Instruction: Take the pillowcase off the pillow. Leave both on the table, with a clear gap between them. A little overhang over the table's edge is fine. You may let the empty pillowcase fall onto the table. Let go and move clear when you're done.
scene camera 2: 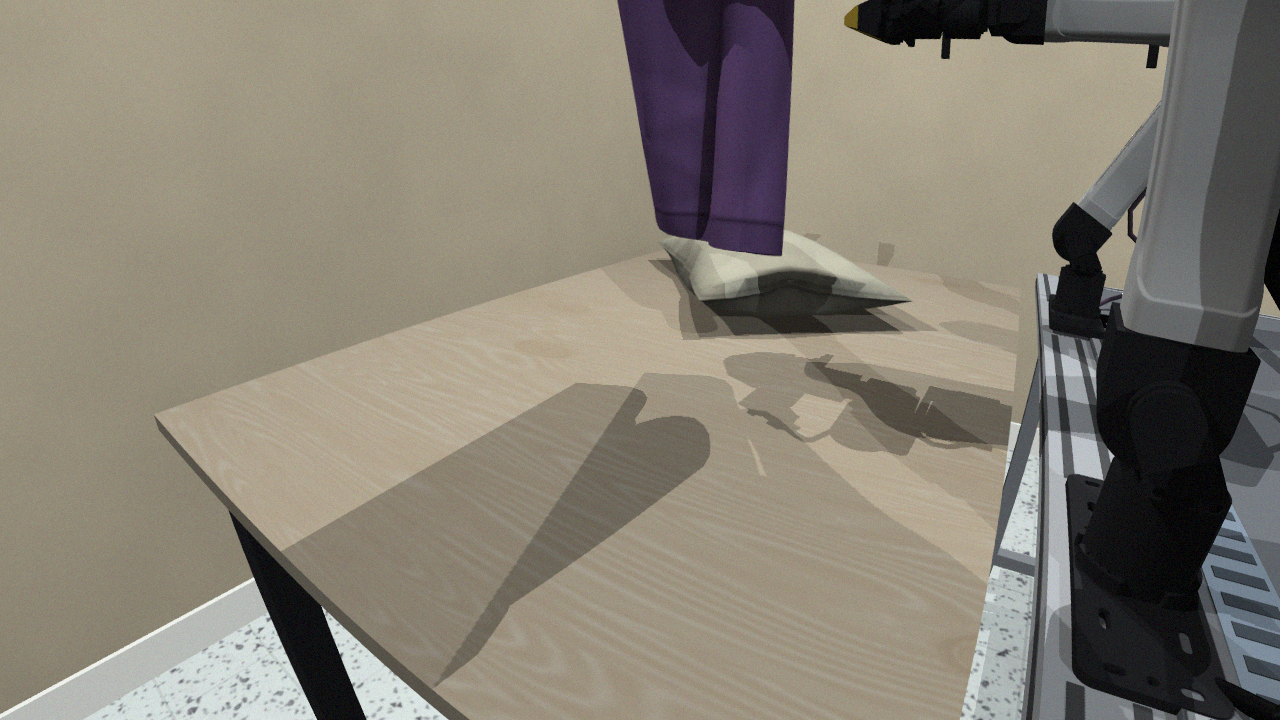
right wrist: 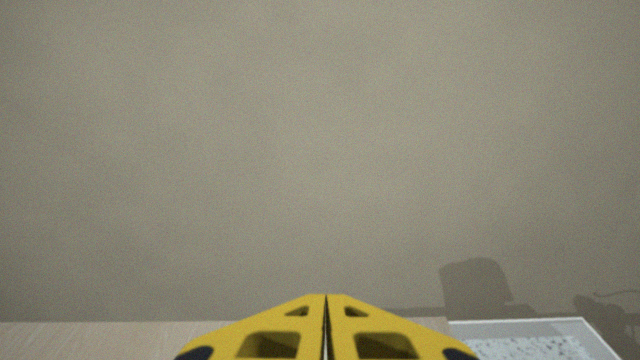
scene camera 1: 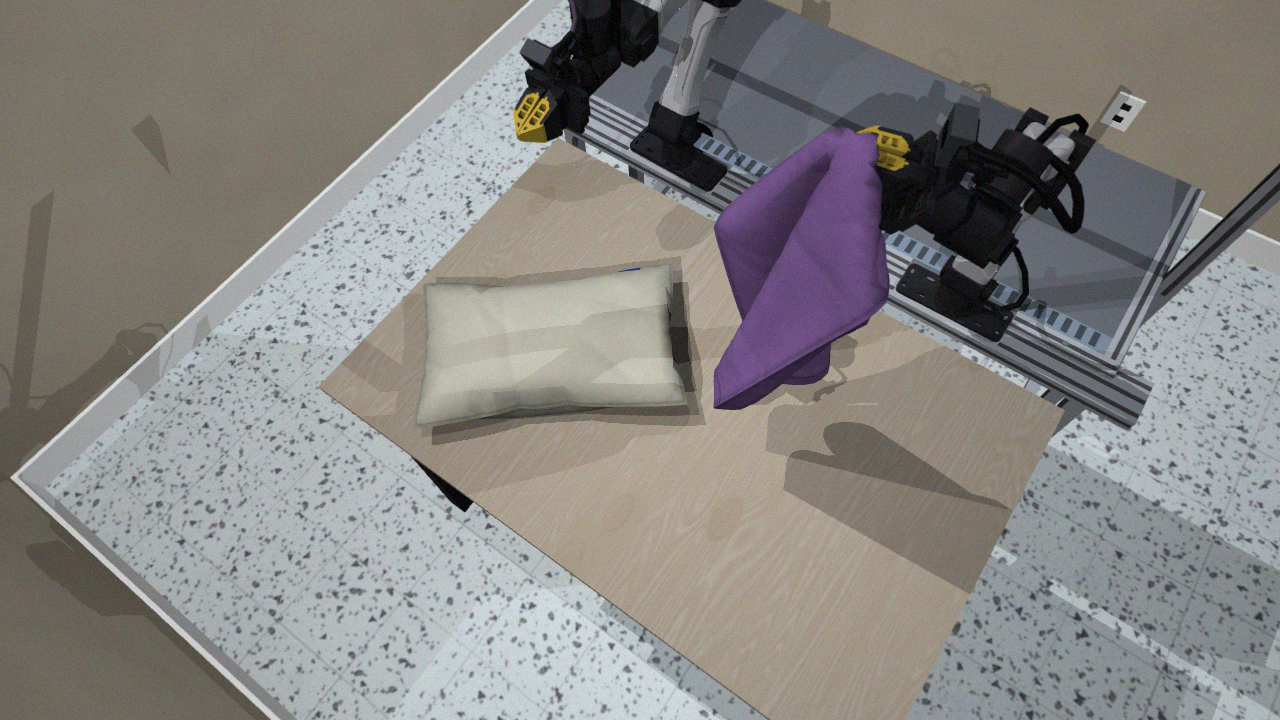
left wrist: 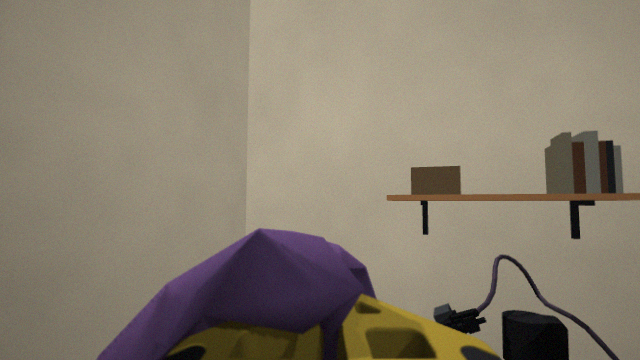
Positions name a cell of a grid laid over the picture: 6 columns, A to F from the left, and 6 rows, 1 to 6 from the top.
Note:
In view: the left gripper (scene camera 1: D2), the right gripper (scene camera 1: C2), a purple pillowcase (scene camera 1: D3) and a cream pillow (scene camera 1: C3).
The purple pillowcase shows as well in the left wrist view (left wrist: C5). The left gripper is seen too in the left wrist view (left wrist: D6). The right gripper shows as well in scene camera 2 (scene camera 2: D1) and in the right wrist view (right wrist: D6).

